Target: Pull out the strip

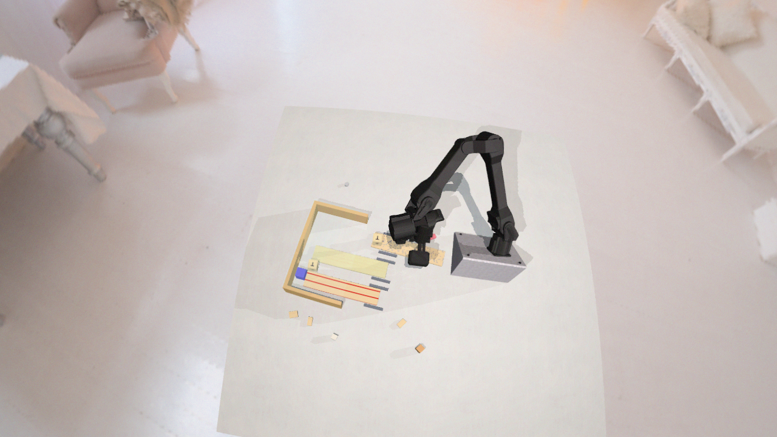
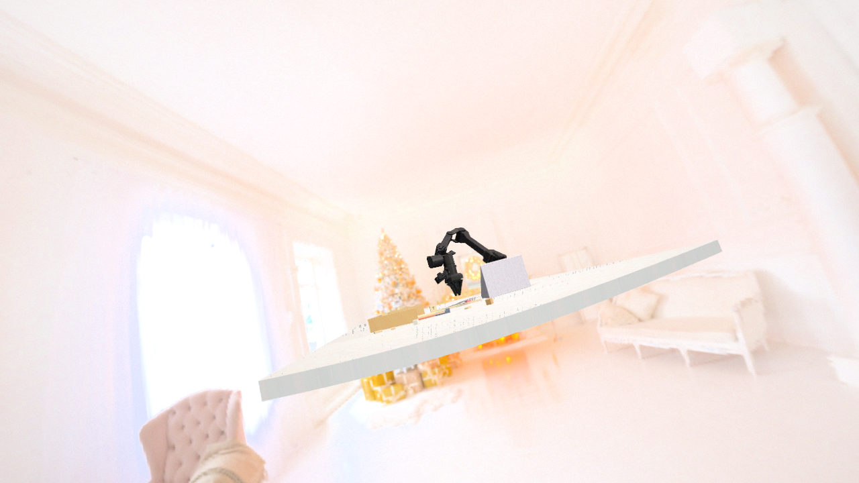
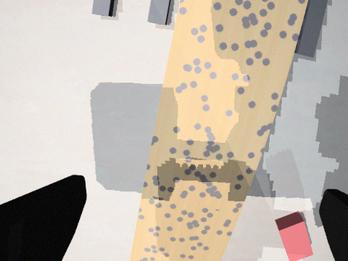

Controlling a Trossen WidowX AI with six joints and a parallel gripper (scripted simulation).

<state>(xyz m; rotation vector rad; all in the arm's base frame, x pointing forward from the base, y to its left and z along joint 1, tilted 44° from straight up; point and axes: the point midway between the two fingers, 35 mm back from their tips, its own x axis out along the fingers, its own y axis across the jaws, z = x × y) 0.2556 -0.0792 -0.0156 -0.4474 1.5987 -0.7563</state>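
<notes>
The speckled strip lies 50 mm below my gripper tip, 20 mm ahead of it and 10 mm to the right of it. Also, from my gripper tip: pink cube (60 mm behind, 50 mm to the right, 40 mm below).
</notes>
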